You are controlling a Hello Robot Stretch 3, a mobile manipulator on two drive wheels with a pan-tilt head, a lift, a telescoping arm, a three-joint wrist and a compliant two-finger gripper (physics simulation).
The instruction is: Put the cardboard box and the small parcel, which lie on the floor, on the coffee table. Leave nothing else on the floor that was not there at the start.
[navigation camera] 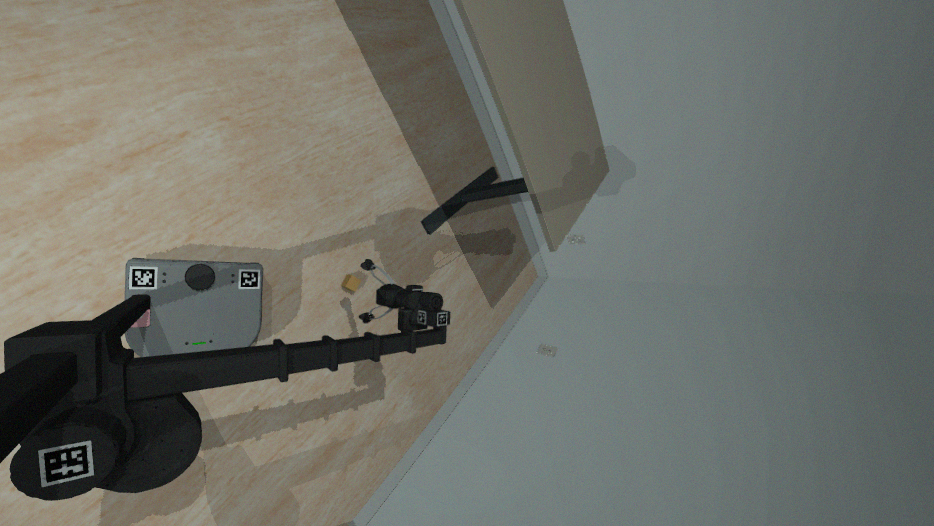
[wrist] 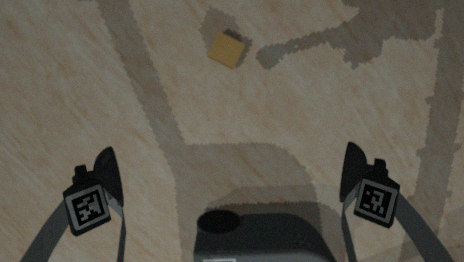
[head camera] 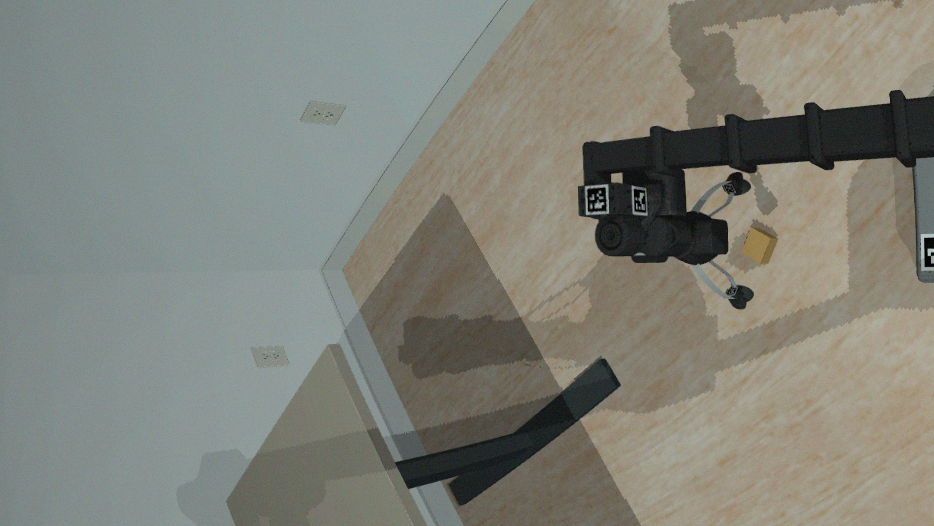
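Where they show: gripper, fingertip midpoint: (navigation camera: 363,290) (wrist: 231,166) (head camera: 745,240); robot's base, origin of the base link: (navigation camera: 200,275).
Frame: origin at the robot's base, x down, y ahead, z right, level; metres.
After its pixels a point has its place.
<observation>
A small yellow-brown parcel (head camera: 758,245) @(x -0.050, y -0.021, z 0.525 m) (navigation camera: 351,282) @(x -0.051, y -0.018, z 0.522 m) (wrist: 226,49) @(x -0.050, y -0.022, z 0.532 m) lies on the floor between my gripper and my base. In the wrist view it is near the top, beyond the fingertips and a little left of centre. My gripper (head camera: 739,240) @(x -0.373, y -0.022, z 0.422 m) (navigation camera: 367,291) @(x -0.373, y -0.022, z 0.422 m) (wrist: 231,166) @(x -0.373, y -0.022, z 0.422 m) is open, its fingers wide apart with nothing between them. It hangs above the floor, on the wall side of the parcel. A tan table top (head camera: 313,418) @(x -0.720, y 0.276, z 1.054 m) (navigation camera: 542,98) @(x -0.721, y 0.681, z 0.878 m) on dark crossed legs stands by the wall; I cannot tell whether it is the coffee table. The larger cardboard box does not show in these views.
My grey base (head camera: 924,209) @(x -0.160, y -0.072, z 0.152 m) (navigation camera: 196,307) @(x -0.160, y -0.085, z -0.007 m) (wrist: 260,237) @(x -0.114, y -0.082, z 0.171 m) stands on the wood floor. My extended arm (head camera: 771,140) @(x -0.720, y -0.102, z 0.243 m) (navigation camera: 241,369) @(x -0.725, y -0.104, z 0.053 m) runs beside the parcel toward the wall corner. Dark table legs (head camera: 591,385) (navigation camera: 444,212) reach out over the floor. Shadows fall across the floor.
</observation>
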